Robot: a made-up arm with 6 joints.
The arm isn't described. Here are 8 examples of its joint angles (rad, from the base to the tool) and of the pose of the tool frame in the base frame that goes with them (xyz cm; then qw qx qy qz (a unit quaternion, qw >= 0)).
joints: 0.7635 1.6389 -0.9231 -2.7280 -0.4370 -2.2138
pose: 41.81 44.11 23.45 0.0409 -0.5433 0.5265 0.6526
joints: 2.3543 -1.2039 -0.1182 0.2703 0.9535 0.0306
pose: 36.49 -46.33 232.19 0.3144 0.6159 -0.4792 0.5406
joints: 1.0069 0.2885 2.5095 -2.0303 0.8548 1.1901
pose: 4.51 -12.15 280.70 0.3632 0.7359 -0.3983 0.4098
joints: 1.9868 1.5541 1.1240 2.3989 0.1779 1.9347
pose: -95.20 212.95 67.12 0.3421 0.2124 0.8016 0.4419
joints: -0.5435 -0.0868 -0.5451 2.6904 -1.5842 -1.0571
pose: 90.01 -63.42 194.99 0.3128 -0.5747 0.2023 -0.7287
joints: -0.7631 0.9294 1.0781 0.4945 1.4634 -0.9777
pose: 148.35 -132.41 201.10 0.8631 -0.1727 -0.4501 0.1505
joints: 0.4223 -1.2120 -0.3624 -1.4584 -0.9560 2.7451
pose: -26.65 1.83 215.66 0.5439 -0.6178 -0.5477 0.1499
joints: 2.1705 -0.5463 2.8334 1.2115 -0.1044 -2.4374
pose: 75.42 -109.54 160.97 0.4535 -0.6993 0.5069 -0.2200
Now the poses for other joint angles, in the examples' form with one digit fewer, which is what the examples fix.
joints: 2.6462 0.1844 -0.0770 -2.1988 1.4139 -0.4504
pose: -107.8 68.9 192.1 0.580 0.496 0.606 0.225
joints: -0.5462 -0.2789 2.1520 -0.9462 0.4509 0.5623
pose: -79.0 43.5 262.0 0.335 -0.117 -0.935 -0.003
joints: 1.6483 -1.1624 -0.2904 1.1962 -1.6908 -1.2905
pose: 18.2 -25.9 215.3 0.914 0.192 0.312 0.175
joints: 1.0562 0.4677 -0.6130 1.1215 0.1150 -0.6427
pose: 62.6 116.6 116.3 0.552 -0.501 0.375 0.551
